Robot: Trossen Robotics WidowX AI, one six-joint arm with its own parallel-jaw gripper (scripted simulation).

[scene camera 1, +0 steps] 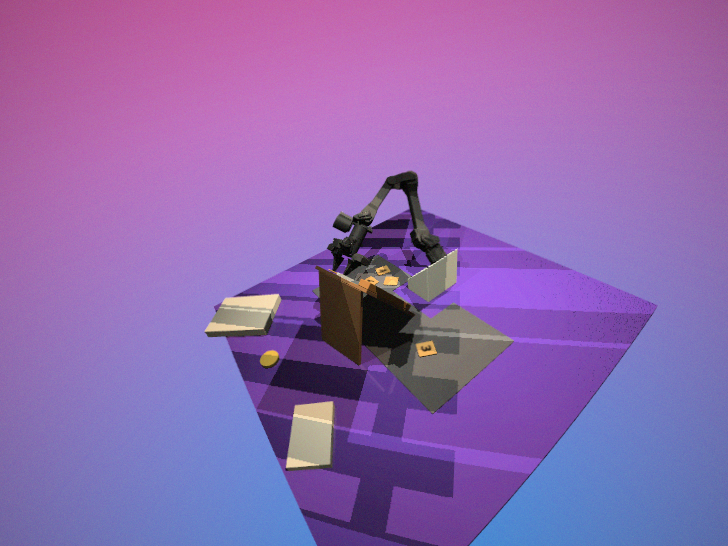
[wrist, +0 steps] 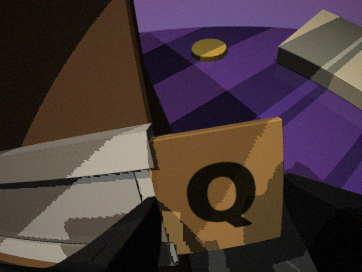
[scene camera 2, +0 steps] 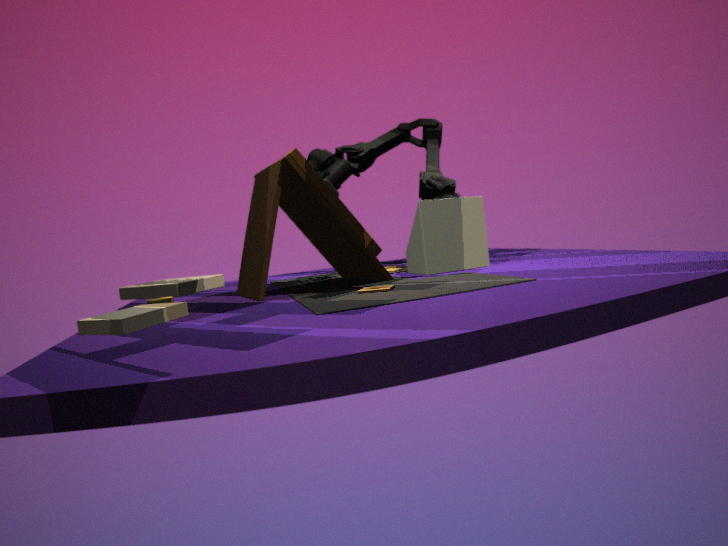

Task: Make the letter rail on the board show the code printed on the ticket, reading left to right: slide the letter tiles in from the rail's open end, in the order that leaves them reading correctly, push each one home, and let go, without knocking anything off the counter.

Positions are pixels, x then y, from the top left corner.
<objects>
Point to a slanted brown board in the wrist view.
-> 85, 107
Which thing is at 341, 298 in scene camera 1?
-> A slanted brown board.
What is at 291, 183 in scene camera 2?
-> A slanted brown board.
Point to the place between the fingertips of the gripper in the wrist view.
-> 221, 196
</objects>
